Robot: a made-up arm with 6 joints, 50 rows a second.
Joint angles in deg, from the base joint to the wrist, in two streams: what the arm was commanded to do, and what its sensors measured. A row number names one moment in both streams.
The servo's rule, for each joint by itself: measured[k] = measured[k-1] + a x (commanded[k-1-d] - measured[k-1]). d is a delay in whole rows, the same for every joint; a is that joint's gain. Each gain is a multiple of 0.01, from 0.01 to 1. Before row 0 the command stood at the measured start. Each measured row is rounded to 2 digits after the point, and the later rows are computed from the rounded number. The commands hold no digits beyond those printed.
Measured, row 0:
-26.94, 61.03, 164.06, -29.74, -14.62, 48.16
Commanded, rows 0 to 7:
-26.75, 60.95, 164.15, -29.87, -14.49, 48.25
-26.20, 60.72, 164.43, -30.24, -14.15, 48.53
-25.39, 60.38, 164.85, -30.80, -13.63, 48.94
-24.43, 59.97, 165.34, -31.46, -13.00, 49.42
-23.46, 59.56, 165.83, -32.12, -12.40, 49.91
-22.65, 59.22, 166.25, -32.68, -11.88, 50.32
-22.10, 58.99, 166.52, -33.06, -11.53, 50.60
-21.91, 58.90, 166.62, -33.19, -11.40, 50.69
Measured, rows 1 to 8:
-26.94, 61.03, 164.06, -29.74, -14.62, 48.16
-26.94, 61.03, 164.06, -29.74, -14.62, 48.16
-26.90, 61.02, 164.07, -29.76, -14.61, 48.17
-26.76, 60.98, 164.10, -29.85, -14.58, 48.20
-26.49, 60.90, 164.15, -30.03, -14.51, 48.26
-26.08, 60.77, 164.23, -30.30, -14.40, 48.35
-25.56, 60.60, 164.34, -30.65, -14.26, 48.47
-24.98, 60.41, 164.47, -31.04, -14.09, 48.62
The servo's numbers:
d 2
a 0.20 0.14 0.07 0.19 0.07 0.08

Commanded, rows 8 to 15:
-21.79, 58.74, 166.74, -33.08, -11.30, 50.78
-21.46, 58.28, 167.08, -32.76, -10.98, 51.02
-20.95, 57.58, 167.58, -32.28, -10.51, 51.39
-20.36, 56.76, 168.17, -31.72, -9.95, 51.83
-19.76, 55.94, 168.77, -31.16, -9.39, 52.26
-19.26, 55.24, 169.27, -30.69, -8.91, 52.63
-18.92, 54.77, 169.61, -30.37, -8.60, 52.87
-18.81, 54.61, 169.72, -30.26, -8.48, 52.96
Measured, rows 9 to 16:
-24.40, 60.21, 164.61, -31.42, -13.91, 48.78
-23.90, 60.03, 164.75, -31.76, -13.73, 48.93
-23.48, 59.85, 164.89, -32.01, -13.56, 49.08
-23.08, 59.63, 165.04, -32.15, -13.38, 49.24
-22.65, 59.34, 165.22, -32.17, -13.18, 49.41
-22.19, 58.98, 165.43, -32.08, -12.95, 49.60
-21.70, 58.55, 165.66, -31.91, -12.70, 49.81
-21.21, 58.09, 165.91, -31.68, -12.43, 50.04

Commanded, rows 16 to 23:
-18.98, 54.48, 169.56, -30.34, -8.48, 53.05
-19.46, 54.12, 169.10, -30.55, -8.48, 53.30
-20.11, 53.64, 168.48, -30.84, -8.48, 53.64
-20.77, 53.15, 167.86, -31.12, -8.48, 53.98
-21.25, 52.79, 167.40, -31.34, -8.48, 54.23
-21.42, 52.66, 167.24, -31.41, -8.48, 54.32
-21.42, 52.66, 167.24, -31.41, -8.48, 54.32
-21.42, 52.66, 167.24, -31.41, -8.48, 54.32
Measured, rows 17 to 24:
-20.75, 57.63, 166.17, -31.43, -12.16, 50.27
-20.36, 57.21, 166.42, -31.21, -11.90, 50.49
-20.08, 56.83, 166.64, -31.04, -11.66, 50.69
-19.96, 56.45, 166.81, -30.95, -11.44, 50.90
-19.99, 56.06, 166.93, -30.93, -11.23, 51.12
-20.15, 55.65, 167.00, -30.97, -11.04, 51.35
-20.37, 55.25, 167.03, -31.04, -10.86, 51.58
-20.58, 54.89, 167.04, -31.11, -10.69, 51.80

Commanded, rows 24 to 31:
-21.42, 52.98, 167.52, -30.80, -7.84, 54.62
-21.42, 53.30, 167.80, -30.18, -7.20, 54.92
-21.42, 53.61, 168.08, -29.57, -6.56, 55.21
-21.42, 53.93, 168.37, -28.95, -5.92, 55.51
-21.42, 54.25, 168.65, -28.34, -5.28, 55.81
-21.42, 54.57, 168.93, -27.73, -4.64, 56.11
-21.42, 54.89, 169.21, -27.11, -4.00, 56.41
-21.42, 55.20, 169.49, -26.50, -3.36, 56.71
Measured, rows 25 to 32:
-20.75, 54.58, 167.05, -31.17, -10.54, 52.00
-20.88, 54.31, 167.06, -31.22, -10.40, 52.19
-20.99, 54.12, 167.09, -31.14, -10.22, 52.38
-21.08, 54.01, 167.14, -30.96, -10.01, 52.58
-21.15, 53.95, 167.21, -30.70, -9.77, 52.79
-21.20, 53.95, 167.29, -30.37, -9.50, 53.01
-21.24, 53.99, 167.39, -29.98, -9.20, 53.23
-21.28, 54.07, 167.50, -29.55, -8.88, 53.46

